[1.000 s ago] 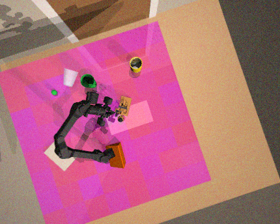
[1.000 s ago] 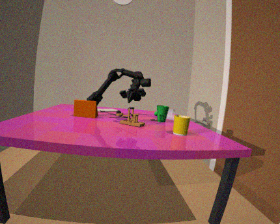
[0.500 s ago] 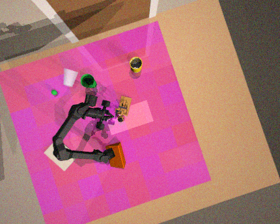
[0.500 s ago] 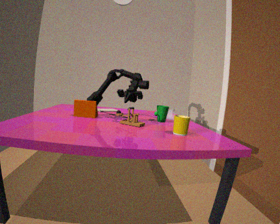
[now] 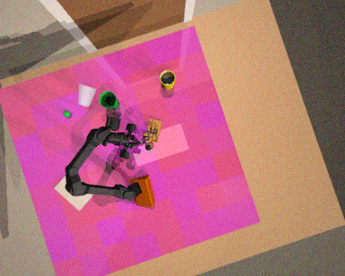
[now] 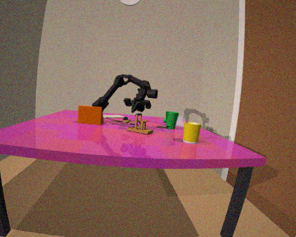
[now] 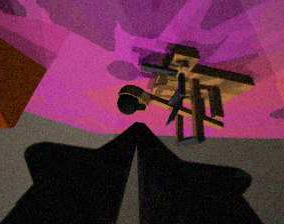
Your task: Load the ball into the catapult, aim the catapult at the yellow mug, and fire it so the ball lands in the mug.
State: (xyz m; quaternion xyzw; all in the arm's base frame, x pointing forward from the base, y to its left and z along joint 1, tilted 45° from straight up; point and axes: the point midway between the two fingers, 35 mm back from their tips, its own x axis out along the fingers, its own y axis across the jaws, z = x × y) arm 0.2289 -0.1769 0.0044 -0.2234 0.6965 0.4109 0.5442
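My gripper tip is 40 mm past the dark ball, 40 mm above it and 20 mm to the left of it. The rest, counted from my gripper tip: yellow mug (300 mm to the right, 270 mm ahead, 80 mm below); green mug (300 mm ahead, 70 mm below, 60 mm to the left); wooden catapult (50 mm to the right, 50 mm below, 20 mm ahead).
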